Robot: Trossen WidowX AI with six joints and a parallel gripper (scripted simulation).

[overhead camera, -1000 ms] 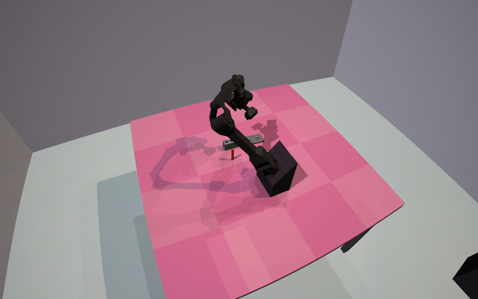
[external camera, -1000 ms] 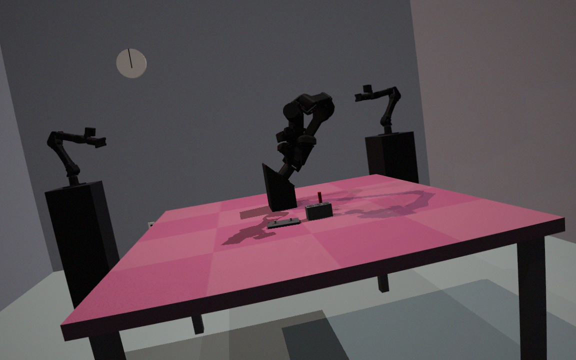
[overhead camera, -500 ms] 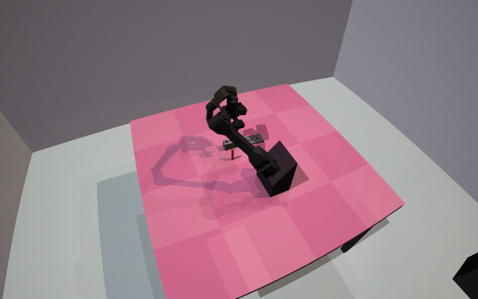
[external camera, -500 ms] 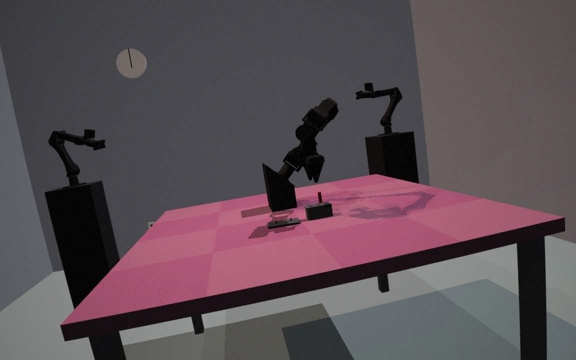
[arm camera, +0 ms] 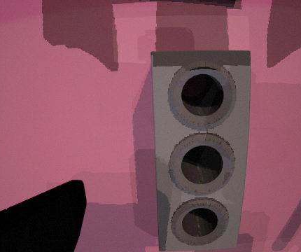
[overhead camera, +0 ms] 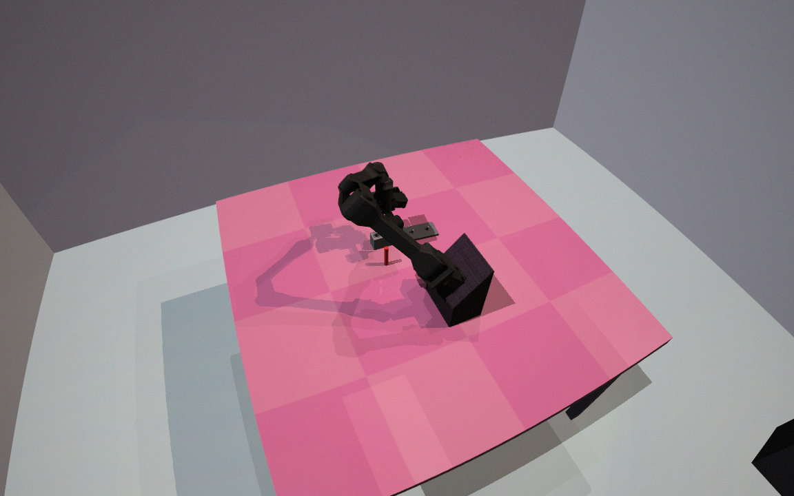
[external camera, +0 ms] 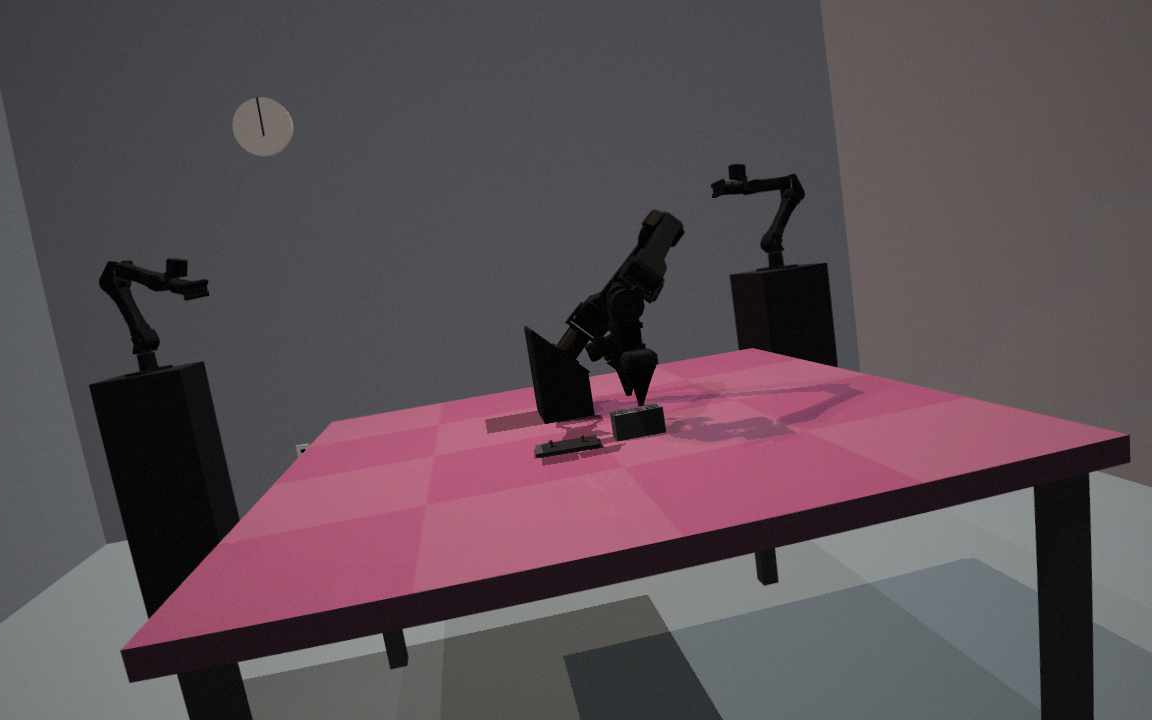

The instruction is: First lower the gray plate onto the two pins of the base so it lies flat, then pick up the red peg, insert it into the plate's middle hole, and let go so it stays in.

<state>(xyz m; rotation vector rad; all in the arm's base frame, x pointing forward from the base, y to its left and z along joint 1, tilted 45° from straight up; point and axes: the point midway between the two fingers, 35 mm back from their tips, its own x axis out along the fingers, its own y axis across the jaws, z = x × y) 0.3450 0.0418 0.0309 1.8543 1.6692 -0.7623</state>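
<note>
Right now my gripper tip is 30 mm above the gray plate. Round my gripper tip: red peg 100 mm behind, 40 mm to the left, 30 mm below.
</note>
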